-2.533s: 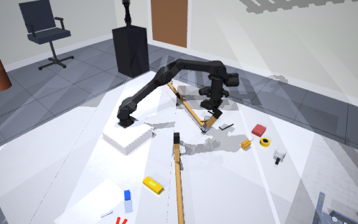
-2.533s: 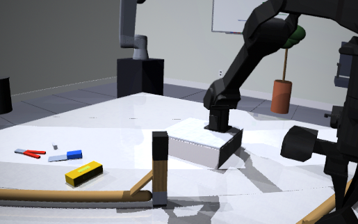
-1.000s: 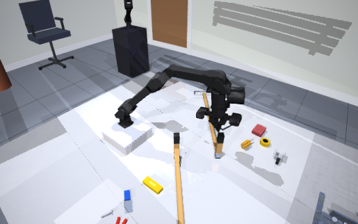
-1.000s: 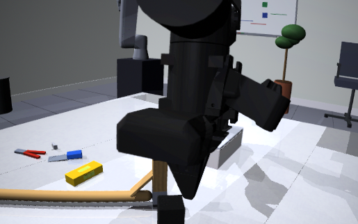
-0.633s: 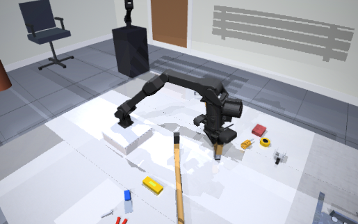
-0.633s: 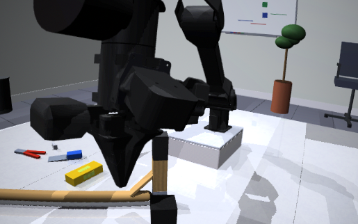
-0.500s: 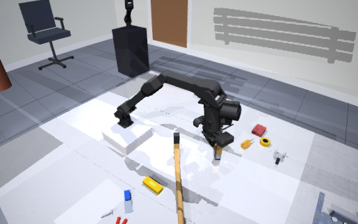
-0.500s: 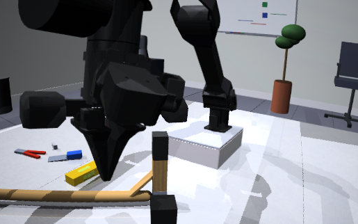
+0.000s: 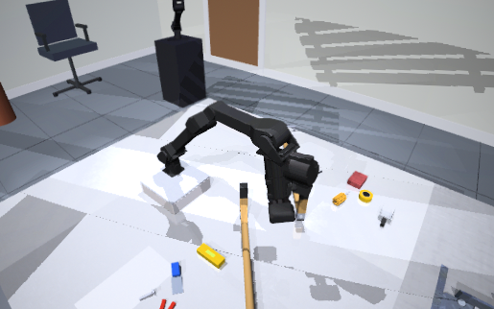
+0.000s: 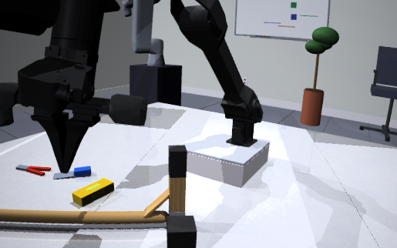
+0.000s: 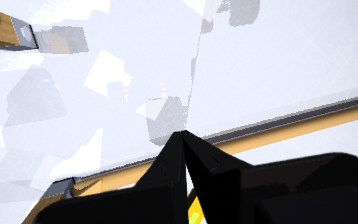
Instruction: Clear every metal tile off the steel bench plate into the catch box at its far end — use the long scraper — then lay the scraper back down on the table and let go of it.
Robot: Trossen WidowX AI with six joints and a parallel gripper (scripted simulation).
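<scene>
Right now the long scraper is 20 mm ahead of my gripper tip, 160 mm to the right of it and 90 mm below it. The rest, counted from my gripper tip: yellow level: 140 mm behind, 140 mm to the right, 140 mm below; then orange piece: 60 mm ahead, 330 mm to the left, 130 mm below; then blue-tipped block: 160 mm behind, 260 mm to the right, 140 mm below.
</scene>
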